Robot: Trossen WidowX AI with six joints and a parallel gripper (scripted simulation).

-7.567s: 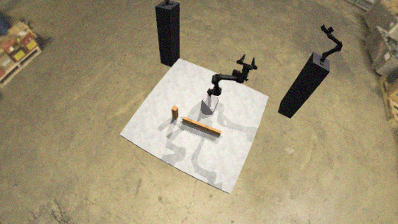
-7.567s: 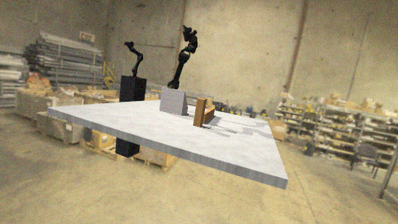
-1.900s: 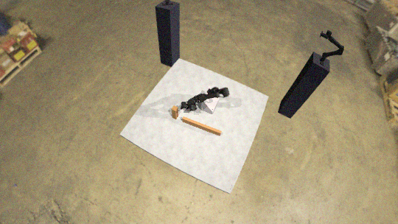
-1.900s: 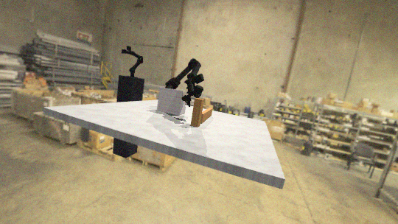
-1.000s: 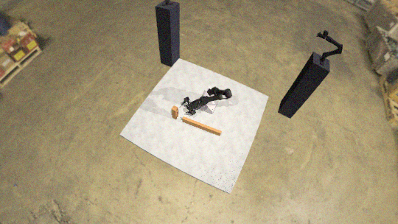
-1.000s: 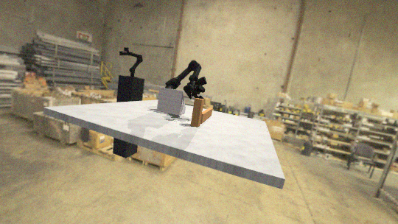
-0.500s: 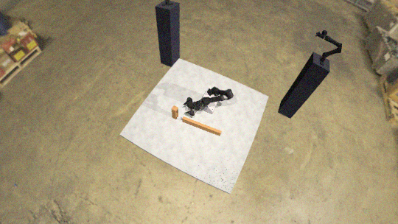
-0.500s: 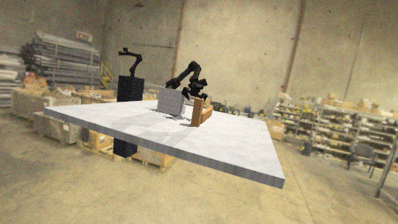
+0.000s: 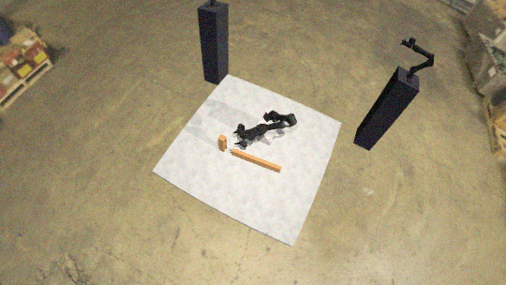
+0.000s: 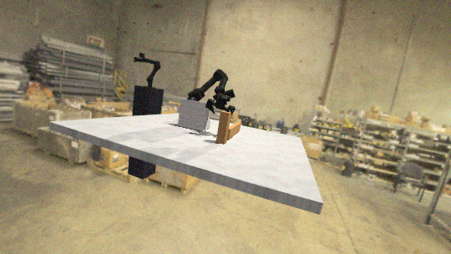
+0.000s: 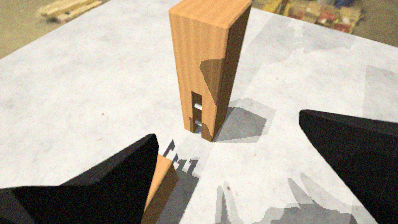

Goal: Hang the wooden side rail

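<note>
Right now the wooden headboard post is 5 cm ahead of my gripper tip, 7 cm to the right of it and 7 cm below it.
</note>
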